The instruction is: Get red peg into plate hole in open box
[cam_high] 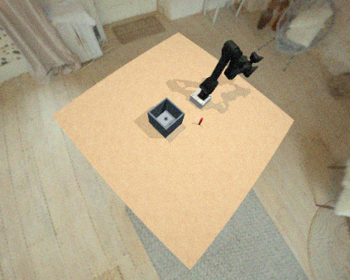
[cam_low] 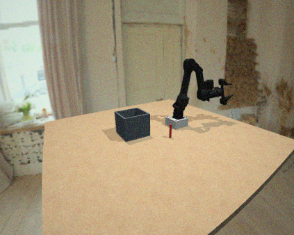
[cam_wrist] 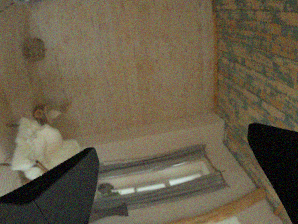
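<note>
Now: gripper tip 570 mm short of the red peg, 20 mm to the left of it and 200 mm above it. From my gripper tip the other things lie so: light grey plate: 730 mm ahead, 190 mm to the right, 190 mm below.
</note>
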